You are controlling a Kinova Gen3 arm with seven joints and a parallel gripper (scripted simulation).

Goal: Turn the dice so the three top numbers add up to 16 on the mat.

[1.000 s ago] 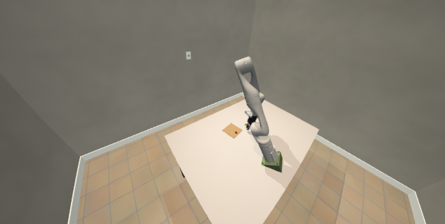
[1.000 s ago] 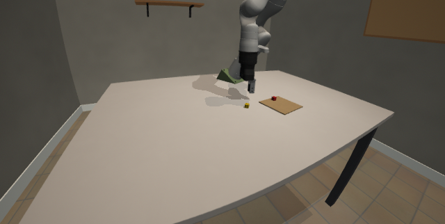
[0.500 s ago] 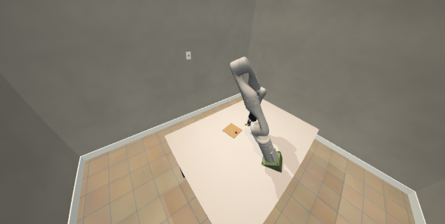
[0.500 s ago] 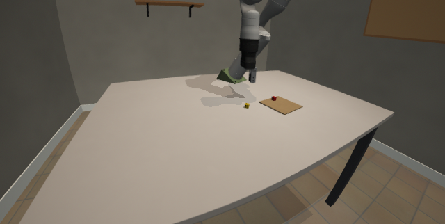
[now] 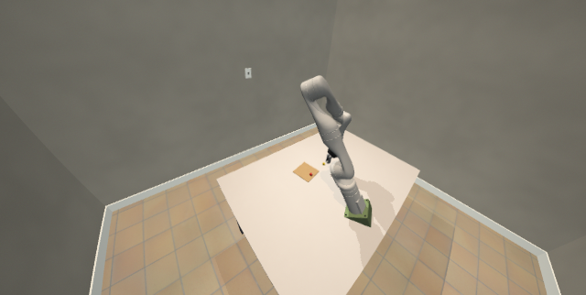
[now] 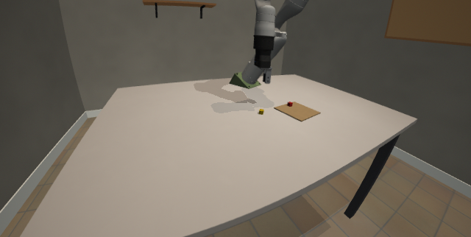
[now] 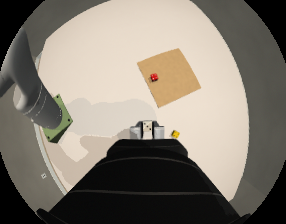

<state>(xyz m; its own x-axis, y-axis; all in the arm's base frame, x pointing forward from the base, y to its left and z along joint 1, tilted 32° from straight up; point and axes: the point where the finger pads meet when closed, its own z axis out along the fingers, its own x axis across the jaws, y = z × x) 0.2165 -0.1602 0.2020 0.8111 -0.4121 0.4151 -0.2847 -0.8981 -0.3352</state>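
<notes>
Right now my hand is 1 cm above the white die. Round my hand: tan mat (10 cm ahead, 10 cm to the left, 12 cm below); then red die (6 cm ahead, 10 cm to the left, 11 cm below); then yellow die (6 cm ahead, 6 cm to the right, 11 cm below).
</notes>
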